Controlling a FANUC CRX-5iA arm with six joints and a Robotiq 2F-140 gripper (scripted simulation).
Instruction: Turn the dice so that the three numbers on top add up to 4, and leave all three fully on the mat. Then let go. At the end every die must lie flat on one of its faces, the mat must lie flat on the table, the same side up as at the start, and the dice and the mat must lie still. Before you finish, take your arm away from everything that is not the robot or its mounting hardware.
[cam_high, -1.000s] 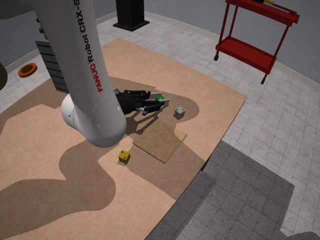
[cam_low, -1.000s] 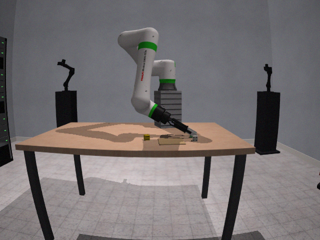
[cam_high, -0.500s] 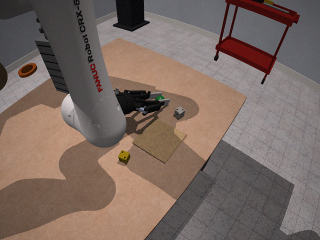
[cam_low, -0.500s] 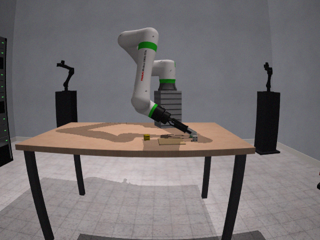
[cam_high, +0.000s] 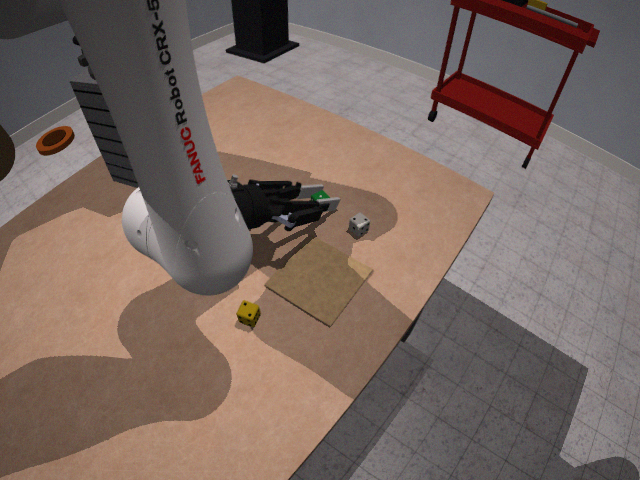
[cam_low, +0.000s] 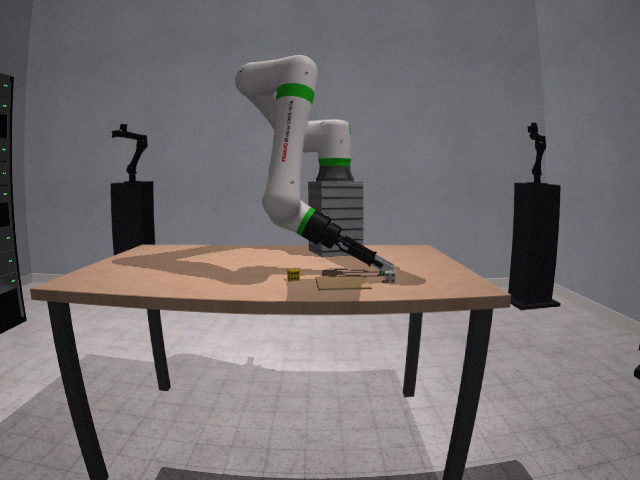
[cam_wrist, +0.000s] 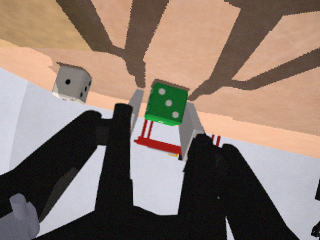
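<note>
My gripper is now 10 mm to the right of the green die and 10 mm above it. Round my hand: white die 100 mm ahead, 10 mm below; then yellow die 50 mm ahead, 270 mm to the right, 10 mm below; then tan mat 100 mm ahead, 140 mm to the right, 30 mm below.
</note>
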